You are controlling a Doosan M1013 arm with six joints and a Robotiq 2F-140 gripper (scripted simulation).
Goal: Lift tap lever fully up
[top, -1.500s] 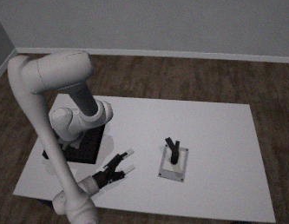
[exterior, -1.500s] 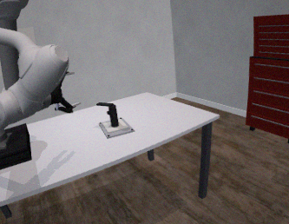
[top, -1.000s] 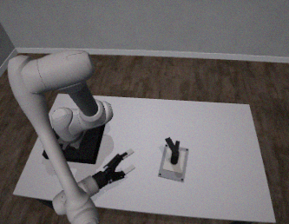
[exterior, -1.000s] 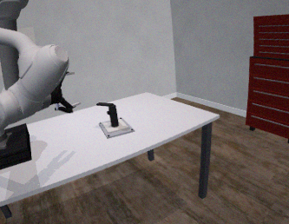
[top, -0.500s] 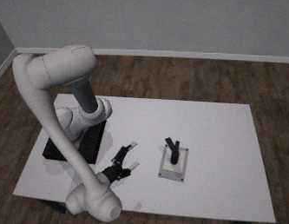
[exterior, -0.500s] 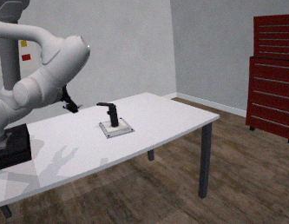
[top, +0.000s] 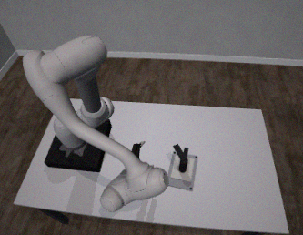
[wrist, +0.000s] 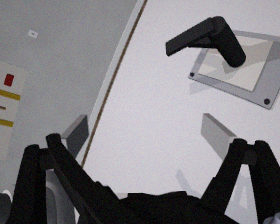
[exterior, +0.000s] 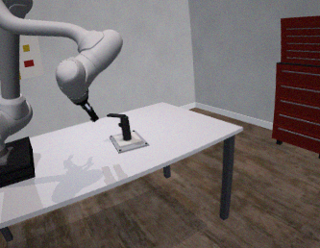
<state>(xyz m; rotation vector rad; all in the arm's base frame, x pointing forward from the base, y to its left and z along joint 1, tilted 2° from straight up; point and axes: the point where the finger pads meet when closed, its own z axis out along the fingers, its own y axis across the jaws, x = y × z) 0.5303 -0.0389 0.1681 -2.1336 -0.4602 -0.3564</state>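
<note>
Now: the lever 170 mm ahead of my hand, 120 mm to the left of it and 100 mm below it. Round my hand: tap: 190 mm ahead, 160 mm below, 100 mm to the left.
</note>
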